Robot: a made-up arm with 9 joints. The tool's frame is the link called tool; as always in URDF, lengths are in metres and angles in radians. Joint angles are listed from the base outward. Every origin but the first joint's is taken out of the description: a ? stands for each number. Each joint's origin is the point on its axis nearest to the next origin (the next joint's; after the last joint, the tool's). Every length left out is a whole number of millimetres.
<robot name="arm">
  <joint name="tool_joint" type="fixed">
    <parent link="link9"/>
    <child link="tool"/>
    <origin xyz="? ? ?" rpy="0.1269 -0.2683 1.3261"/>
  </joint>
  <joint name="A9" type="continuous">
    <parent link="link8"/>
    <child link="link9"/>
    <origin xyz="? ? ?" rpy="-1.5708 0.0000 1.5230"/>
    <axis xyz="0 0 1"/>
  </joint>
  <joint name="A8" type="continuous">
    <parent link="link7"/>
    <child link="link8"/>
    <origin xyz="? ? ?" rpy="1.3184 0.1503 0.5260"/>
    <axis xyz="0 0 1"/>
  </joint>
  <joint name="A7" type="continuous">
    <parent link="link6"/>
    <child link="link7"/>
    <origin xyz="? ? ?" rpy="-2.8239 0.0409 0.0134"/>
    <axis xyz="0 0 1"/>
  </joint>
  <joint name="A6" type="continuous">
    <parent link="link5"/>
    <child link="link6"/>
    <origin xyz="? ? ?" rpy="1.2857 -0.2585 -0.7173"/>
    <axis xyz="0 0 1"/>
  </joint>
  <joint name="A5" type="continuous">
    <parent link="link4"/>
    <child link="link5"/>
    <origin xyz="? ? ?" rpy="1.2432 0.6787 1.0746"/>
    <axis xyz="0 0 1"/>
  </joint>
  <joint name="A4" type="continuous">
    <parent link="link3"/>
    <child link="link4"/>
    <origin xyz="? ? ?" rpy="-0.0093 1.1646 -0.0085"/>
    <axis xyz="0 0 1"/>
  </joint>
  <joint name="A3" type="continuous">
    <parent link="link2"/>
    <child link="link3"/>
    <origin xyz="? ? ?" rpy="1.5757 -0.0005 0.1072"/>
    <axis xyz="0 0 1"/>
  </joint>
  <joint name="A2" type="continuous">
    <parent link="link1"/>
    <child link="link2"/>
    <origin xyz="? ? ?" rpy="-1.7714 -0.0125 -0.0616"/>
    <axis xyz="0 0 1"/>
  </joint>
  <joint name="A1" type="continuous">
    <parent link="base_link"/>
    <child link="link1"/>
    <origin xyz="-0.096 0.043 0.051" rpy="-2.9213 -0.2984 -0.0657"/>
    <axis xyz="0 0 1"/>
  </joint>
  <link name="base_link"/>
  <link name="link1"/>
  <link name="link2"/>
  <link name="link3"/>
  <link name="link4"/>
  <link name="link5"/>
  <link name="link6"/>
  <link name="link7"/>
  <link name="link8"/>
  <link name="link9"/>
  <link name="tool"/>
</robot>
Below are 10 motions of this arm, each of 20 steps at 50 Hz.
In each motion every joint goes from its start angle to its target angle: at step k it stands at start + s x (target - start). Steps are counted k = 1, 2, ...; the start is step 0. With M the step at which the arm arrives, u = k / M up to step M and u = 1 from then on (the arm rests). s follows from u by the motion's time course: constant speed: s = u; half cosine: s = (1 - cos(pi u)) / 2; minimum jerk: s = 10 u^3 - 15 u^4 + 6 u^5.
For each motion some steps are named. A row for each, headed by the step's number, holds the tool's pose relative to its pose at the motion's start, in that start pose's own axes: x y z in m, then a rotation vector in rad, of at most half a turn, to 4 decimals.
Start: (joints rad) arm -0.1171 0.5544 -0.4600 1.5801 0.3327 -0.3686 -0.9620 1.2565 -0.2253
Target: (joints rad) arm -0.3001 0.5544 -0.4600 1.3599 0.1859 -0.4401 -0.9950 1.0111 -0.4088
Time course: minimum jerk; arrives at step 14
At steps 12, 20:
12: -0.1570 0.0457 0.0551 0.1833 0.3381 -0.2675
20: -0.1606 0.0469 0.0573 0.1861 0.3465 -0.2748

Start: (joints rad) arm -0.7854 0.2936 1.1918 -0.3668 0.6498 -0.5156 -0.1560 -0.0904 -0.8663
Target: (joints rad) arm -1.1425 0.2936 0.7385 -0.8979 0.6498 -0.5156 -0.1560 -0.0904 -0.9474
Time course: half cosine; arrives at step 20
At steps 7, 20:
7: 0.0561 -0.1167 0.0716 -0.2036 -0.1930 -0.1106
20: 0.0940 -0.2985 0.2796 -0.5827 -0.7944 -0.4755

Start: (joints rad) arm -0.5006 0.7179 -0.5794 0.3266 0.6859 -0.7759 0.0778 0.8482 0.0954
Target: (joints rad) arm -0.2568 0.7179 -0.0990 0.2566 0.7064 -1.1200 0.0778 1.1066 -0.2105
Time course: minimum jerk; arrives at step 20
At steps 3, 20:
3: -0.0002 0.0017 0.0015 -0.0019 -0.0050 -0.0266
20: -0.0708 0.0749 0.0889 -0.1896 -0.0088 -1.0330

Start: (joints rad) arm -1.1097 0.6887 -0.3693 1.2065 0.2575 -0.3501 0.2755 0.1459 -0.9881
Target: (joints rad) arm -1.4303 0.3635 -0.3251 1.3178 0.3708 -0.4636 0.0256 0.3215 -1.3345
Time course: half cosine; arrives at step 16
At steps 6, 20:
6: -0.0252 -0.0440 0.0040 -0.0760 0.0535 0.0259
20: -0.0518 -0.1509 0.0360 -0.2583 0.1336 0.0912

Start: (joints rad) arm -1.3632 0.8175 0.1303 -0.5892 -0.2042 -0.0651 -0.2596 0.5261 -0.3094
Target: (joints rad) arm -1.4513 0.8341 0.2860 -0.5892 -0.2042 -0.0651 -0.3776 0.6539 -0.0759
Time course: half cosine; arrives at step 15
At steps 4, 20:
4: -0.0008 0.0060 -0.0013 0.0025 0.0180 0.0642
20: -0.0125 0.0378 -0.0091 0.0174 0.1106 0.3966

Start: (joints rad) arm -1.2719 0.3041 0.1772 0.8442 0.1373 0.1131 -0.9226 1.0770 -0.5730
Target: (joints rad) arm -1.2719 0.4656 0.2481 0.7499 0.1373 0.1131 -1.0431 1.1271 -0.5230
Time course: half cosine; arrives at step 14
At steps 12, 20:
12: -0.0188 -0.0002 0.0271 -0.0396 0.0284 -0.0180
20: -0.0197 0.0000 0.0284 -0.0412 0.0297 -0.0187

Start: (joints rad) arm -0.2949 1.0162 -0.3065 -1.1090 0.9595 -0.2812 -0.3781 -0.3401 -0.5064
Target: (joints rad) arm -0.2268 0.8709 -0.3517 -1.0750 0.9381 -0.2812 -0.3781 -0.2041 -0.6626
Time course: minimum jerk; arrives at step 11
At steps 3, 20:
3: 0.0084 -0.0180 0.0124 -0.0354 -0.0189 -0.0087
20: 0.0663 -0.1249 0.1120 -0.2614 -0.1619 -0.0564

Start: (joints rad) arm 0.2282 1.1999 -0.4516 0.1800 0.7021 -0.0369 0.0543 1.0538 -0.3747
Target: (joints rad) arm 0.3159 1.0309 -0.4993 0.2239 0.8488 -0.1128 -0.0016 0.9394 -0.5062
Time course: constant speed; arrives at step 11
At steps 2, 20:
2: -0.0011 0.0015 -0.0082 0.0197 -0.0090 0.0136
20: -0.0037 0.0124 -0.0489 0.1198 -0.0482 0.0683

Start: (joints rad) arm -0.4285 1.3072 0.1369 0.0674 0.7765 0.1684 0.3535 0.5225 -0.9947
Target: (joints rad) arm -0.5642 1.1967 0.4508 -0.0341 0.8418 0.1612 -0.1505 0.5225 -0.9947
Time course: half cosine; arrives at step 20
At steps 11, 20:
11: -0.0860 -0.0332 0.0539 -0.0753 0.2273 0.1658
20: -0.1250 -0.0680 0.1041 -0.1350 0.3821 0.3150

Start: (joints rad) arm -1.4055 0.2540 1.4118 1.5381 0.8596 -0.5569 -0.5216 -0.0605 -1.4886
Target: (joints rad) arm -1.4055 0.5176 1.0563 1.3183 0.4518 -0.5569 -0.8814 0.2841 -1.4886
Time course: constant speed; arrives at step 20
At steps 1, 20:
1: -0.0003 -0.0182 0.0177 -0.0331 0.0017 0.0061
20: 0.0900 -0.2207 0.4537 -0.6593 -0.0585 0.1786

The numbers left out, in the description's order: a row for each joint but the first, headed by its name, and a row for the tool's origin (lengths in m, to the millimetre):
tool: 0.177 0.189 0.000
A9: 0.331 -0.028 0.000
A8: 0.194 0.017 0.000
A7: -0.050 0.040 0.000
A6: -0.127 -0.189 0.000
A5: 0.122 0.239 0.000
A4: -0.049 0.014 0.000
A3: 0.099 -0.122 0.000
A2: -0.043 -0.186 0.000

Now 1 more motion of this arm.
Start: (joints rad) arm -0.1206 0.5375 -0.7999 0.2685 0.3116 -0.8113 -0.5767 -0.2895 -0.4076
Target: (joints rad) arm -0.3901 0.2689 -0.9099 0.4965 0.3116 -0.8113 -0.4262 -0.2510 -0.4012
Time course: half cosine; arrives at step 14
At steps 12, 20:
12: 0.1906 -0.0303 0.0782 -0.2216 -0.0191 0.4884
20: 0.1991 -0.0291 0.0821 -0.2330 -0.0169 0.5124

